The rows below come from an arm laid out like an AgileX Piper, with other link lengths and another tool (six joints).
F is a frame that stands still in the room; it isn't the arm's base.
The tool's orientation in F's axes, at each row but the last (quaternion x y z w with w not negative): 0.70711, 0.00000, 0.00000, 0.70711; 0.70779, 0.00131, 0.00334, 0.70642; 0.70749, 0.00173, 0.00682, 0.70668; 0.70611, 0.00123, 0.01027, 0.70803; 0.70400, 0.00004, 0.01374, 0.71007; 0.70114, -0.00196, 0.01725, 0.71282; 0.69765, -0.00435, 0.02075, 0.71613; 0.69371, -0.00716, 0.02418, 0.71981; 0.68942, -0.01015, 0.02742, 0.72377
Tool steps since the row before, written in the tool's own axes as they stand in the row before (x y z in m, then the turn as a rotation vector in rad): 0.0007, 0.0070, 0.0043, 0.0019, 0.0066, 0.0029; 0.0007, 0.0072, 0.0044, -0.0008, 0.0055, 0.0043; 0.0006, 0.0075, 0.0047, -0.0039, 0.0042, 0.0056; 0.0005, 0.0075, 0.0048, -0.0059, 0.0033, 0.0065; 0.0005, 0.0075, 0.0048, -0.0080, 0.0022, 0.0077; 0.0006, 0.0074, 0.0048, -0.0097, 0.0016, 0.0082; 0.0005, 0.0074, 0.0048, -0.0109, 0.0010, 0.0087; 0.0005, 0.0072, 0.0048, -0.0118, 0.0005, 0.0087; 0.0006, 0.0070, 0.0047, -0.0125, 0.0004, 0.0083
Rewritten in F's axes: 0.0007, -0.0043, 0.0070, 0.0019, -0.0029, 0.0066; 0.0007, -0.0044, 0.0072, -0.0008, -0.0043, 0.0055; 0.0006, -0.0047, 0.0075, -0.0039, -0.0057, 0.0042; 0.0005, -0.0048, 0.0075, -0.0058, -0.0066, 0.0032; 0.0004, -0.0047, 0.0076, -0.0079, -0.0078, 0.0021; 0.0005, -0.0047, 0.0075, -0.0096, -0.0084, 0.0015; 0.0003, -0.0046, 0.0075, -0.0107, -0.0089, 0.0008; 0.0003, -0.0045, 0.0074, -0.0116, -0.0090, 0.0003; 0.0003, -0.0043, 0.0072, -0.0123, -0.0086, 0.0002
